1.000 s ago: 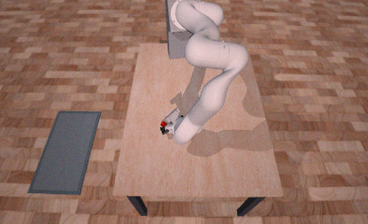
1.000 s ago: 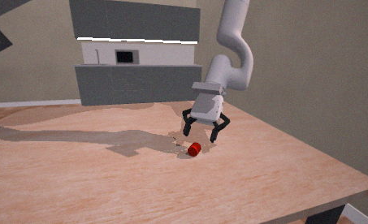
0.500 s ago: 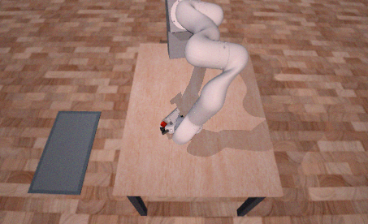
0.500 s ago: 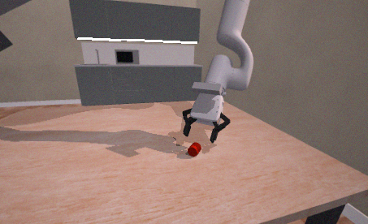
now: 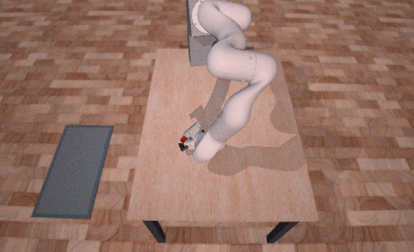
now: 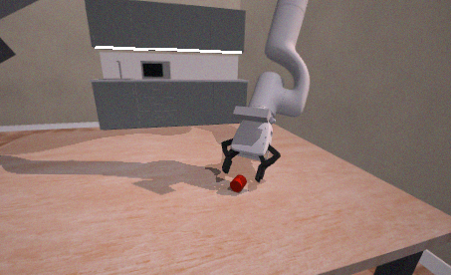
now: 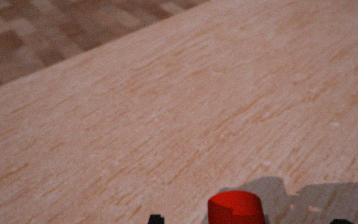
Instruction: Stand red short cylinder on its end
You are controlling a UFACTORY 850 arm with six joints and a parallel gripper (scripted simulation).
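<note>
Right now my hand is 1 cm past the red short cylinder, 2 cm to the left of it and 2 cm above it.
</note>
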